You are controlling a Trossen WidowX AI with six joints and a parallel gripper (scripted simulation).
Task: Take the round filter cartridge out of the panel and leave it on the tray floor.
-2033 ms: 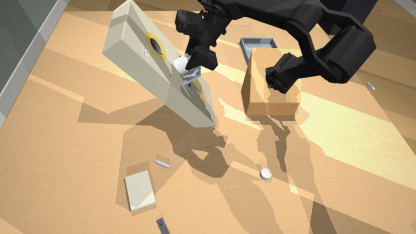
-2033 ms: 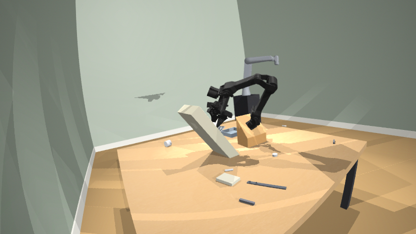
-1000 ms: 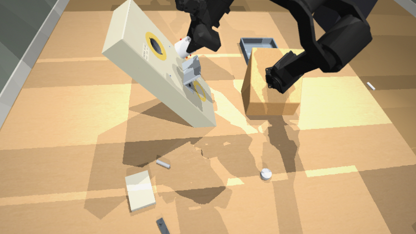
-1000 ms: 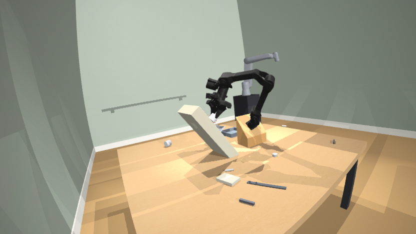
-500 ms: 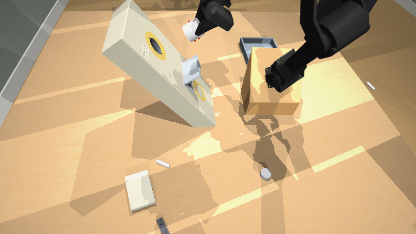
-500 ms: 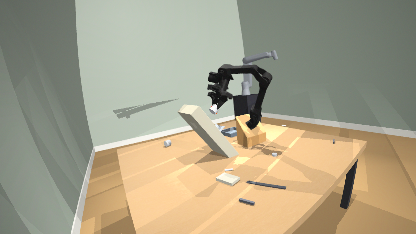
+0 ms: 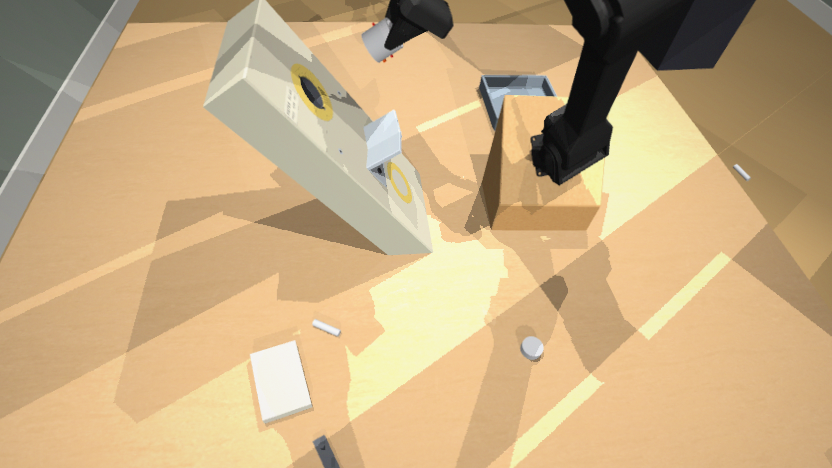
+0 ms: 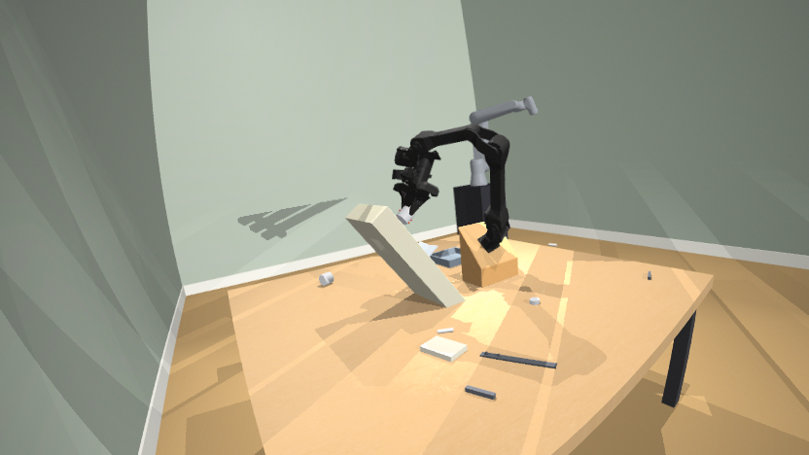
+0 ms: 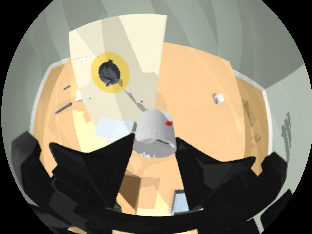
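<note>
Right now my gripper tip is 330 mm past the blue-grey tray, 250 mm above it and 160 mm to the left of it. From my gripper tip the other things lie so: grey bracket: 120 mm below, 90 mm to the left, 20 mm ahead; cream service panel: 110 mm below, 80 mm to the left, 80 mm ahead; round grey filter cartridge: right at my gripper tip.
</note>
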